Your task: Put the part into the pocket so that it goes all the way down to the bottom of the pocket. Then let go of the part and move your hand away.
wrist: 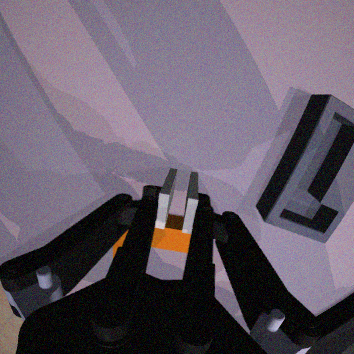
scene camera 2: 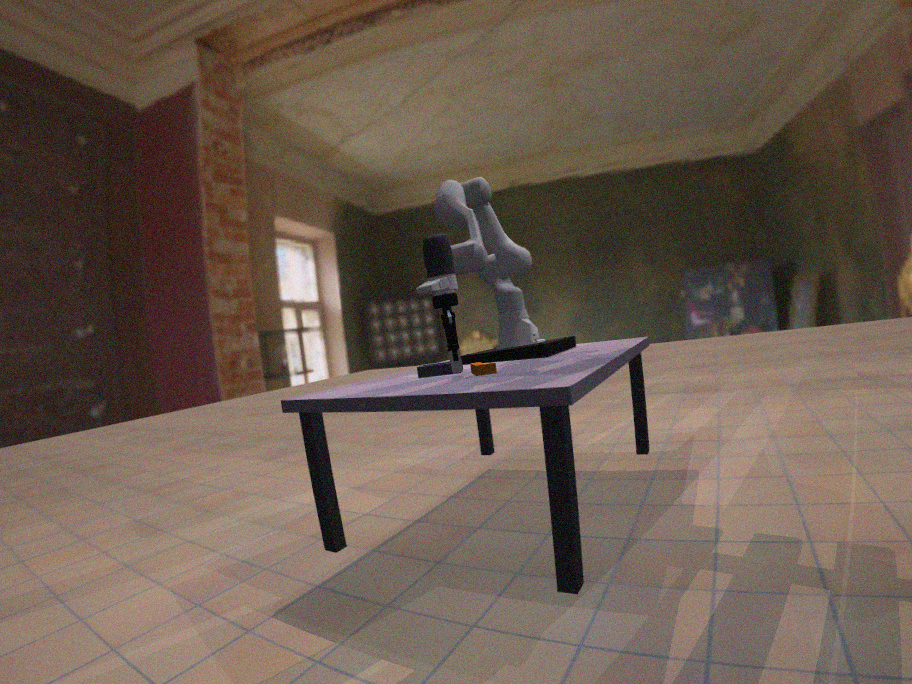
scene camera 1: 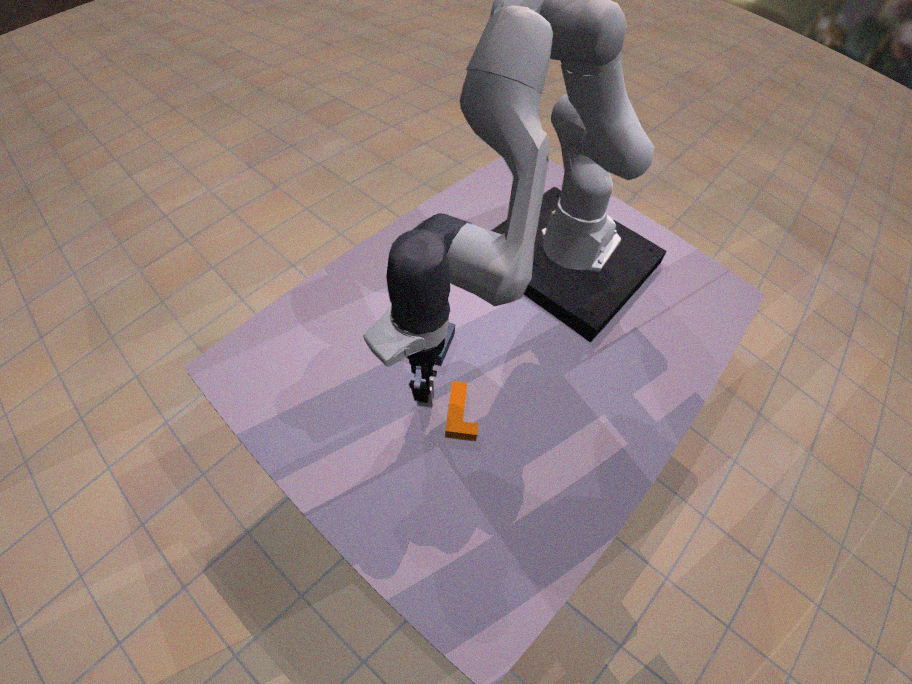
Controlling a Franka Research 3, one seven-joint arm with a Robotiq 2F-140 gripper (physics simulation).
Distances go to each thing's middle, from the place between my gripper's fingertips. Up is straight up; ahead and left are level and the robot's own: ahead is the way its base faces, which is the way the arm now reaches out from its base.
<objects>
Now: hand 30 mm past the orange L-shaped block point(scene camera 1: 455, 428) and 70 mm to the right of it. From my hand the other things lie so: grey pocket block point(wrist: 302, 196): 90 mm behind, 130 mm to the right, 10 mm above.
</objects>
